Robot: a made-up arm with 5 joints. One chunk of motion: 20 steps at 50 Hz.
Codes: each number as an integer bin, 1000 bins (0 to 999) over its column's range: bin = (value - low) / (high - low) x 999, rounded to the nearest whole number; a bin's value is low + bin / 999 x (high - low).
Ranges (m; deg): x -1..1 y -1..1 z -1..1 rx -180..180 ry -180..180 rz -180..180
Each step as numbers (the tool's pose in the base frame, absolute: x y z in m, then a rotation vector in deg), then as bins.
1 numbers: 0.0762 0.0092 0.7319 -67.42 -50.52 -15.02
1 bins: 538 504 865 312 359 458
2 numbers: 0.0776 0.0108 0.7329 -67.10 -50.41 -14.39
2 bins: 538 505 866 313 360 460
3 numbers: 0.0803 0.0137 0.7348 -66.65 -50.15 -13.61
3 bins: 540 506 867 315 360 462
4 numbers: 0.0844 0.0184 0.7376 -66.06 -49.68 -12.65
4 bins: 542 509 868 316 362 464
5 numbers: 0.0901 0.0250 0.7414 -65.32 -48.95 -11.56
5 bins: 545 512 870 318 364 467
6 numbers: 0.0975 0.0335 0.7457 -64.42 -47.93 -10.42
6 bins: 548 516 872 321 366 471
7 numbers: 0.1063 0.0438 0.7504 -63.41 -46.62 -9.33
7 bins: 553 521 874 324 370 474
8 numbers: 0.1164 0.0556 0.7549 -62.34 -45.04 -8.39
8 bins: 558 527 877 327 375 476
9 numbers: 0.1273 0.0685 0.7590 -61.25 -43.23 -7.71
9 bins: 563 534 879 330 380 478
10 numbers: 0.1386 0.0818 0.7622 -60.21 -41.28 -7.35
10 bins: 569 540 880 332 385 479
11 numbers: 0.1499 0.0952 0.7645 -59.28 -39.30 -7.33
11 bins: 574 547 881 335 390 479
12 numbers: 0.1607 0.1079 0.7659 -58.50 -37.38 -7.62
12 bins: 580 553 882 337 396 478
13 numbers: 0.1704 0.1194 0.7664 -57.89 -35.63 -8.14
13 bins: 585 559 882 339 401 477
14 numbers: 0.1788 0.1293 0.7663 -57.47 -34.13 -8.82
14 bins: 589 564 882 340 405 475
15 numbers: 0.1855 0.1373 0.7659 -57.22 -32.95 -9.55
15 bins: 592 568 882 341 408 473
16 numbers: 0.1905 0.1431 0.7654 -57.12 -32.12 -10.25
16 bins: 595 571 882 341 410 471
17 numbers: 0.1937 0.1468 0.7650 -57.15 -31.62 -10.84
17 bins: 596 573 882 341 412 469
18 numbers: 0.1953 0.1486 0.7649 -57.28 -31.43 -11.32
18 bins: 597 574 882 341 412 468
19 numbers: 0.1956 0.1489 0.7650 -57.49 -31.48 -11.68
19 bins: 597 574 882 340 412 467
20 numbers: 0.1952 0.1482 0.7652 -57.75 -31.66 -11.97
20 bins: 597 574 882 339 412 466
